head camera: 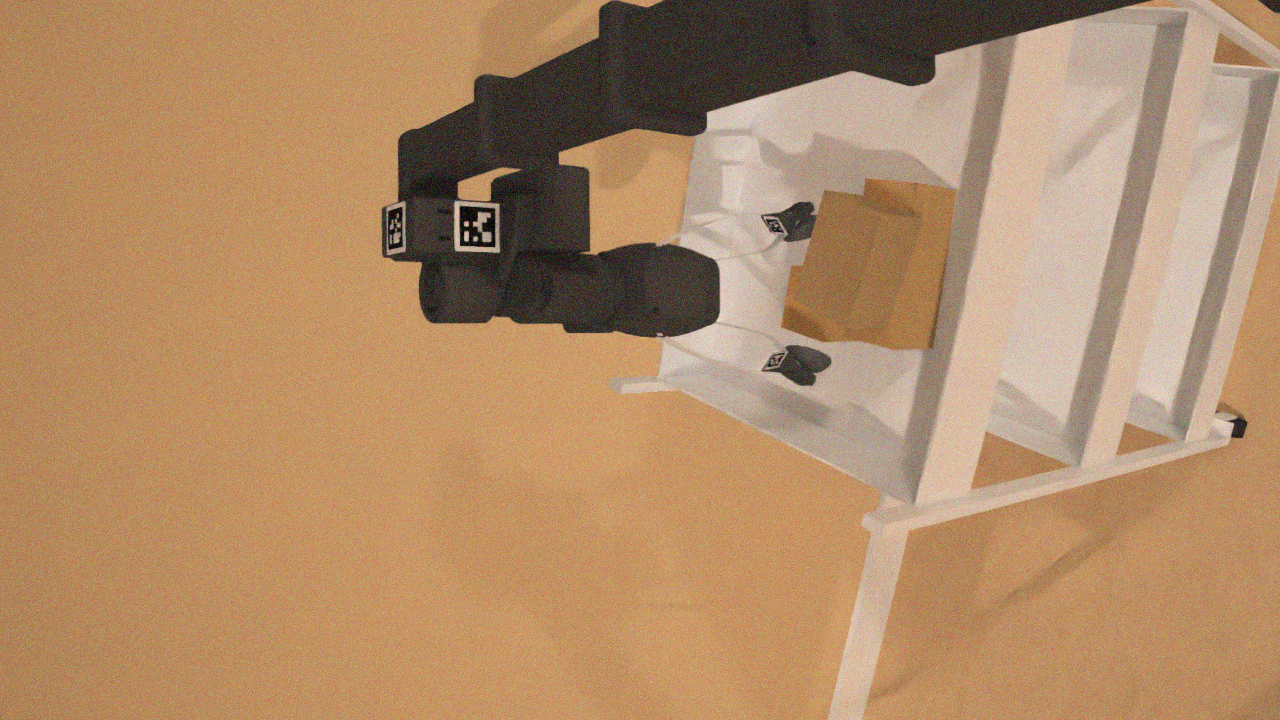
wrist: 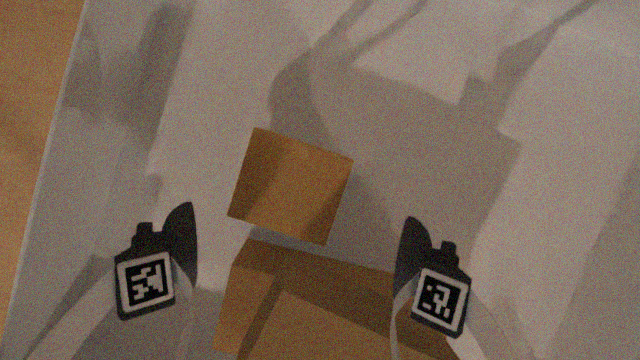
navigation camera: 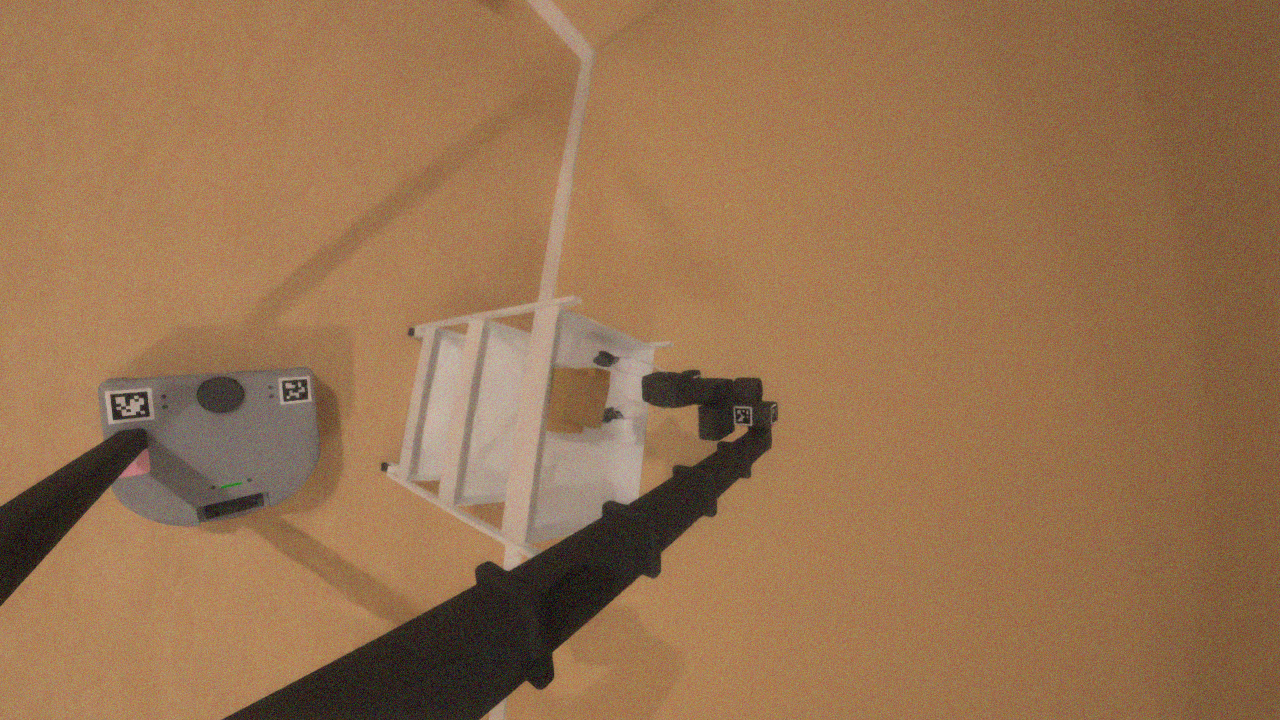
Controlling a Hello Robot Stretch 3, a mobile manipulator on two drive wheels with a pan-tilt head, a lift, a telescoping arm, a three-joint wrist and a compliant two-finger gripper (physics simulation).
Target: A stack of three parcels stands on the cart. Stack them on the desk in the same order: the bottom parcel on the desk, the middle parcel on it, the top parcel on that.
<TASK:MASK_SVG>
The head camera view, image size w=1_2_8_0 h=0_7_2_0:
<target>gripper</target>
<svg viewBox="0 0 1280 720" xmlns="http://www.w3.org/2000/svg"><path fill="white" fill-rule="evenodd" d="M813 203L798 202L782 212L744 214L768 214L760 216L772 234L780 234L767 248L755 253L714 260L694 250L668 244L695 229L743 215L704 222L658 243L637 243L599 252L596 256L610 261L618 272L619 277L614 275L614 301L619 298L618 305L608 318L599 319L594 323L563 324L564 330L567 333L618 331L640 337L656 337L684 353L707 362L750 372L780 373L798 385L814 385L816 376L812 373L822 372L831 365L832 360L828 355L805 346L784 347L770 334L717 322L720 314L720 270L716 262L766 252L782 240L795 242L811 238L817 215L810 215L815 210ZM669 337L688 334L715 323L761 334L780 352L772 354L762 371L715 360Z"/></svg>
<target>small parcel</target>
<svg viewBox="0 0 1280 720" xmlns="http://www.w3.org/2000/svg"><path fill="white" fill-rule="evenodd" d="M792 265L781 328L821 342L858 341L844 337L845 327L793 300L802 266Z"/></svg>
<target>large parcel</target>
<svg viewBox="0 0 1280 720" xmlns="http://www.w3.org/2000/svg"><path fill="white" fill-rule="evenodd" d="M866 178L863 196L868 196L921 217L923 221L889 327L845 328L844 337L893 350L933 349L956 189L913 182Z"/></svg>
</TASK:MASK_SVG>
